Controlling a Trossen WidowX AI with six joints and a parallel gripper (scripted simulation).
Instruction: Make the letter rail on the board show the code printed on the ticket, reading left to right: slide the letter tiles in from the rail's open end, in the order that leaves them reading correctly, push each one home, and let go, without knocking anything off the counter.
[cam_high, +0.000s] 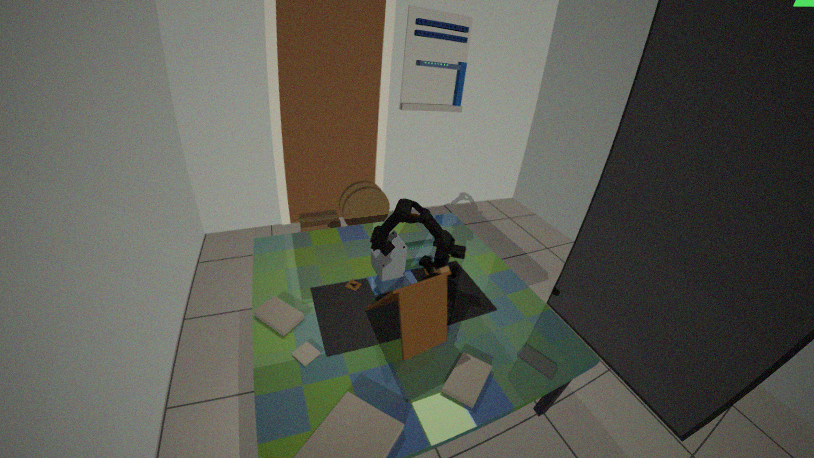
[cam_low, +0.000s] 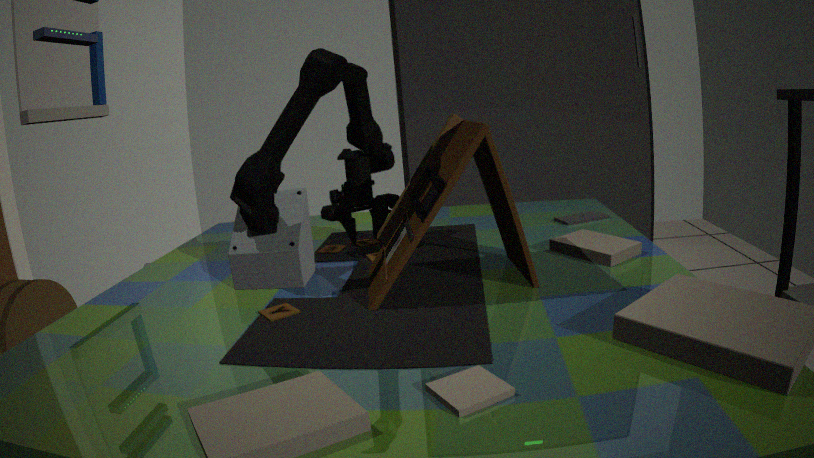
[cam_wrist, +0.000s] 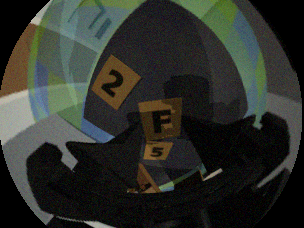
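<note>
Right now my gripper tip is 140 mm short of the orange letter tile marked l, 220 mm to the left of it and 160 mm below it. Also, from my gripper tip: dark mat 10 mm ahead, 200 mm to the right, 20 mm below; white ticket 80 mm ahead, 260 mm to the right, 70 mm above; orange letter tile marked f right at my gripper tip.
</note>
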